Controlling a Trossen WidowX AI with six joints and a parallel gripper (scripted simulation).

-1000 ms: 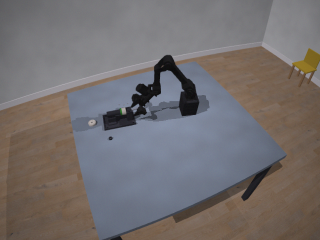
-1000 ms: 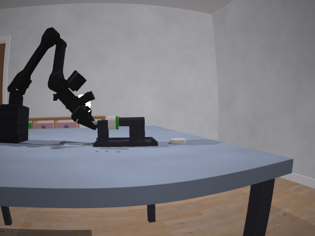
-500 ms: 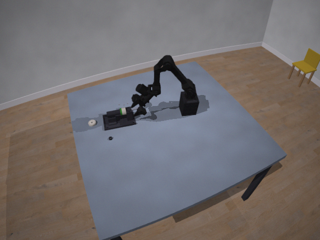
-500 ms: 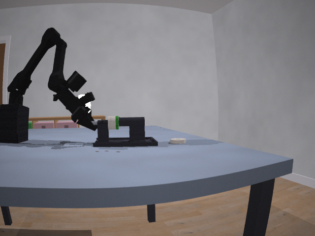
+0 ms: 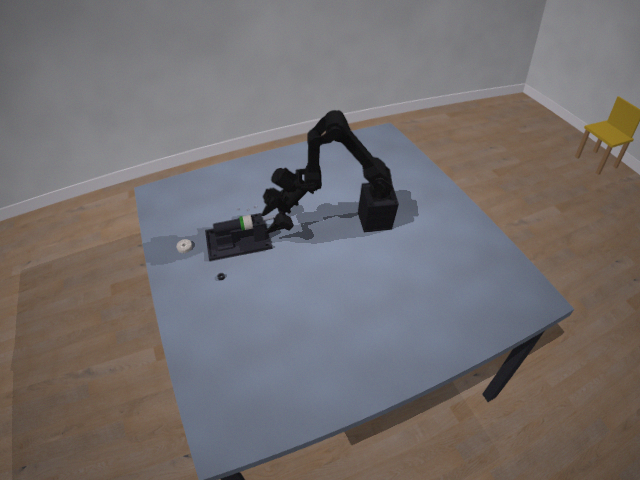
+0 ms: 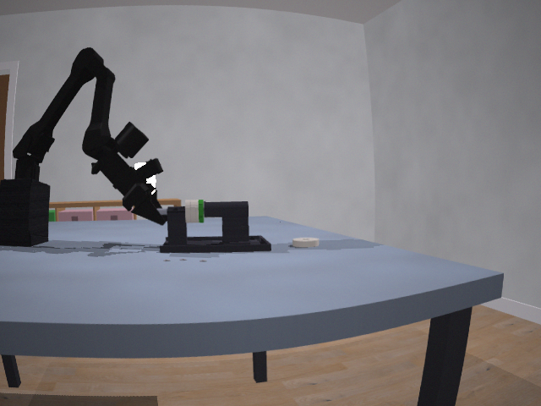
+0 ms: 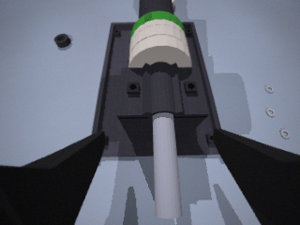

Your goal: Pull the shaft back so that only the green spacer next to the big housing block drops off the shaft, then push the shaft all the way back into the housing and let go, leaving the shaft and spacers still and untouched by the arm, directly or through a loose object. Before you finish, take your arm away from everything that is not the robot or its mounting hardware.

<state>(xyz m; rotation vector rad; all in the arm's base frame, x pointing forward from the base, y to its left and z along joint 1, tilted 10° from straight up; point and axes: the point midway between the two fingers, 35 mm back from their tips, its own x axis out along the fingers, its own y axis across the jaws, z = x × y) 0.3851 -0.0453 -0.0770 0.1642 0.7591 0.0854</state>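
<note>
My gripper is now 70 mm short of the grey shaft. Round my hand: green spacer 100 mm ahead; white spacer 90 mm ahead; black ring 210 mm ahead, 160 mm to the left, 80 mm below.
</note>
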